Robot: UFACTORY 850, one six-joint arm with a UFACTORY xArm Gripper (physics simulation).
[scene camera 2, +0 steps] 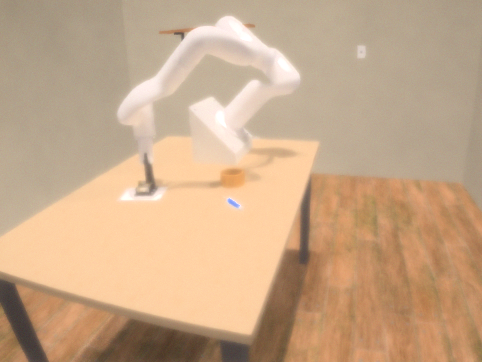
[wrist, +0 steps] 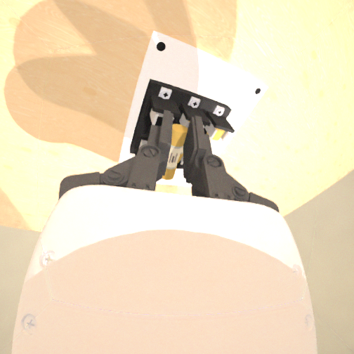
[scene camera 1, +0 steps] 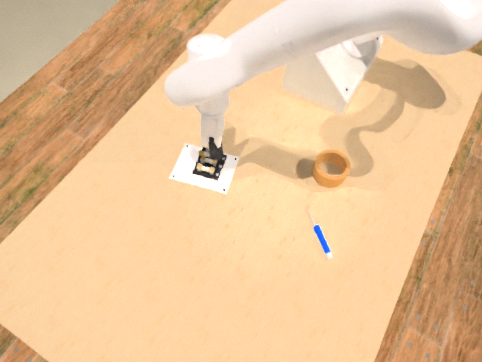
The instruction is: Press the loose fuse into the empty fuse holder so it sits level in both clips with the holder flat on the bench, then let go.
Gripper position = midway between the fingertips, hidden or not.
Observation:
In view: my gripper (scene camera 1: 216, 155).
My gripper also shows in the wrist view (wrist: 178, 128).

